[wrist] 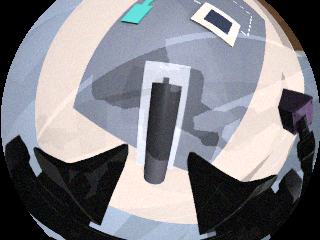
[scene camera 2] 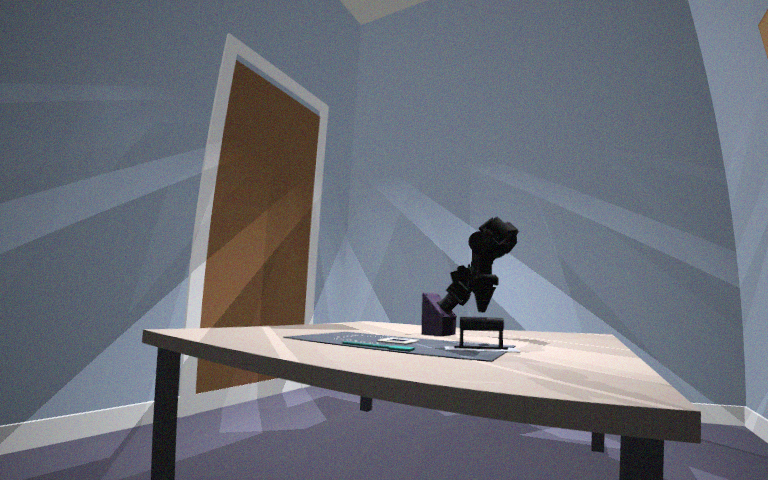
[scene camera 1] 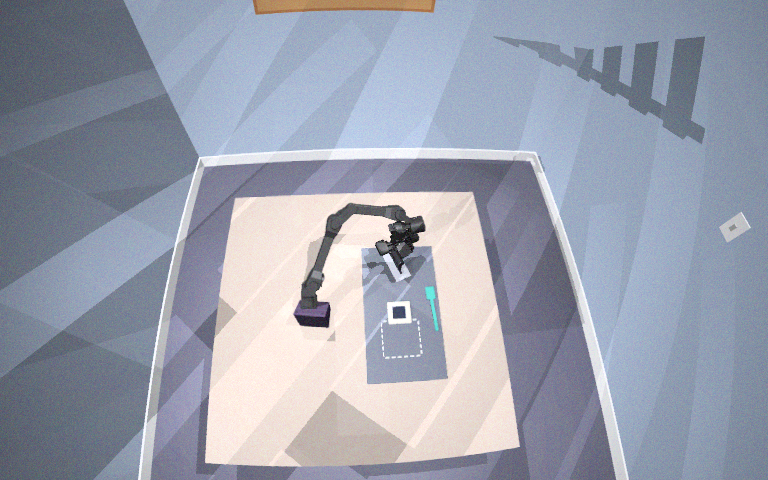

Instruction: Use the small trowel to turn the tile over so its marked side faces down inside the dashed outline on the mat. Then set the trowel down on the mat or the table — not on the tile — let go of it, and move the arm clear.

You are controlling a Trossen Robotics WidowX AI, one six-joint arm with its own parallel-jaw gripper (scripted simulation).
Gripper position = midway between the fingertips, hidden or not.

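A grey mat [scene camera 1: 379, 285] is part of the scene, and the wrist view shows the mat [wrist: 222, 81] as well. The gripper [scene camera 2: 481, 312], which the wrist view also shows, the gripper [wrist: 158, 153] there, is open and holds nothing.
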